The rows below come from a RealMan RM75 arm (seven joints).
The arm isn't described. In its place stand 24 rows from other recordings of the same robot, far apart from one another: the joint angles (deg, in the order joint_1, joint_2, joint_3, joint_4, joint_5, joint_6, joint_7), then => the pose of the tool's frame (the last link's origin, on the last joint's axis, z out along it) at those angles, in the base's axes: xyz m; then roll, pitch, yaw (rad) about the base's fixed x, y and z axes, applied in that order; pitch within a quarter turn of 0, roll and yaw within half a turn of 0.
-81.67 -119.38 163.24 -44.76 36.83 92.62 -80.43 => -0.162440 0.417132 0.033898 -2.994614 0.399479 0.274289
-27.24 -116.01 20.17 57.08 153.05 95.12 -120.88 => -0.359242 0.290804 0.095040 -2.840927 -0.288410 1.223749
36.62 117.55 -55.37 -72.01 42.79 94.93 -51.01 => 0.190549 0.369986 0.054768 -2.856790 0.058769 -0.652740
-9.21 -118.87 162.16 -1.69 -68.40 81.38 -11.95 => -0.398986 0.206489 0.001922 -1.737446 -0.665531 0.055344
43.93 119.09 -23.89 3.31 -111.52 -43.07 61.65 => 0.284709 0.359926 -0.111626 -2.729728 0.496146 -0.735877
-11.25 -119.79 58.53 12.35 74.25 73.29 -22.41 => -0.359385 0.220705 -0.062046 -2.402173 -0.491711 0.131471
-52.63 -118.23 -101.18 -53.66 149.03 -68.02 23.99 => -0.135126 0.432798 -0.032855 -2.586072 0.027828 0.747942
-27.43 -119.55 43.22 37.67 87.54 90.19 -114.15 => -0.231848 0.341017 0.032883 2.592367 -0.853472 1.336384
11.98 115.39 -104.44 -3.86 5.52 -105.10 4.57 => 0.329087 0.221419 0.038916 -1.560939 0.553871 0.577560
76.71 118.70 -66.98 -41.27 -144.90 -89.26 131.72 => 0.015822 0.412821 -0.045498 -3.005500 -0.334178 -0.298262
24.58 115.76 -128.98 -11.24 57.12 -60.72 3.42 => 0.359338 0.341227 0.020474 -1.533684 0.742031 -0.005422
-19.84 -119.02 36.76 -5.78 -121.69 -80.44 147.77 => -0.350559 0.261626 -0.027975 -2.008271 -1.091862 0.190719
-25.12 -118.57 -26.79 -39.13 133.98 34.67 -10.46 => -0.221502 0.287111 -0.160350 -2.618543 -0.684816 0.497504
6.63 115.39 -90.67 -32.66 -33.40 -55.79 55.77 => 0.344578 0.281601 -0.013056 -2.445925 0.922059 -0.523477
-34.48 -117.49 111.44 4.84 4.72 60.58 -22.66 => -0.283787 0.357713 -0.058514 -2.275838 -0.571102 0.052448
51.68 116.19 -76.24 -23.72 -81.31 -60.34 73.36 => 0.134597 0.422105 -0.062744 -2.846961 0.460588 -0.117192
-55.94 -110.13 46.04 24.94 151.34 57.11 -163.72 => -0.242454 0.463056 0.024368 -2.725098 -0.420646 1.406311
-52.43 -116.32 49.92 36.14 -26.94 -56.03 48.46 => -0.226724 0.458933 0.007284 -2.519923 -0.135224 0.778878
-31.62 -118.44 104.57 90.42 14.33 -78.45 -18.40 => -0.155666 0.378739 0.030986 -1.869047 -0.143645 0.786049
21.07 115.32 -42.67 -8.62 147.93 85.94 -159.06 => 0.351027 0.306714 0.100905 -1.221503 0.697665 0.533954
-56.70 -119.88 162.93 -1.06 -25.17 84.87 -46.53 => -0.121565 0.358459 -0.087877 -3.002221 -0.798947 -0.001486
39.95 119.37 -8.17 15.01 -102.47 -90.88 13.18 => 0.179308 0.316175 -0.069275 -2.066789 0.986115 0.513017
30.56 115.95 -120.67 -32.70 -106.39 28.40 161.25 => 0.289009 0.407491 -0.030991 -1.889046 0.839120 -0.421652
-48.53 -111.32 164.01 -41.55 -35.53 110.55 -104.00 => -0.235550 0.370435 0.118855 3.010557 -0.831743 0.900145
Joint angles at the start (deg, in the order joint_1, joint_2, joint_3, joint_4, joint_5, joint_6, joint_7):
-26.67, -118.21, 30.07, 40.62, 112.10, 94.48, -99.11
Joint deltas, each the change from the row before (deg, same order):
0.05, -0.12, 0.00, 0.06, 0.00, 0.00, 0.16
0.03, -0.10, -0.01, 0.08, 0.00, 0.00, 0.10
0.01, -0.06, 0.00, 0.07, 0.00, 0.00, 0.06
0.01, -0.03, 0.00, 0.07, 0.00, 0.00, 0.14
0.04, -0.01, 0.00, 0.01, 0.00, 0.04, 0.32
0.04, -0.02, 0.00, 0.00, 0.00, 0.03, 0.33
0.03, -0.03, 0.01, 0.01, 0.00, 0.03, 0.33
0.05, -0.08, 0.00, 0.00, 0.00, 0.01, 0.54
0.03, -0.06, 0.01, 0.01, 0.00, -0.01, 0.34
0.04, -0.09, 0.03, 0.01, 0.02, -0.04, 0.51
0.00, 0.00, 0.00, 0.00, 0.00, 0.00, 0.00
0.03, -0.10, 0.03, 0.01, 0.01, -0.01, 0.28
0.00, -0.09, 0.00, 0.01, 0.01, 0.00, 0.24
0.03, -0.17, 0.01, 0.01, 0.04, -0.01, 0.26
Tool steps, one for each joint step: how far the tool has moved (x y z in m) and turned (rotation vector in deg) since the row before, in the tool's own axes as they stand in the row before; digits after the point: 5 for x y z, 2 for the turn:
-0.00055, 0.00032, 0.00037, -0.03, 0.03, 0.10
-0.00028, 0.00026, 0.00031, -0.02, 0.04, 0.09
-0.00006, 0.00016, 0.00021, -0.01, 0.02, 0.08
0.00006, 0.00006, 0.00003, 0.01, 0.01, 0.18
-0.00024, 0.00010, -0.00015, -0.02, 0.00, 0.29
-0.00031, 0.00011, -0.00008, -0.02, 0.00, 0.29
-0.00027, 0.00016, 0.00004, -0.03, 0.00, 0.30
-0.00058, 0.00025, 0.00022, -0.03, 0.02, 0.45
-0.00037, 0.00016, 0.00021, -0.01, 0.01, 0.29
-0.00060, 0.00020, 0.00038, -0.01, -0.01, 0.44
0.00000, 0.00000, 0.00000, 0.00, 0.00, 0.00
-0.00056, 0.00033, 0.00049, -0.05, 0.00, 0.21
-0.00032, 0.00030, 0.00051, -0.06, 0.02, 0.19
-0.00087, 0.00054, 0.00086, -0.09, 0.01, 0.14

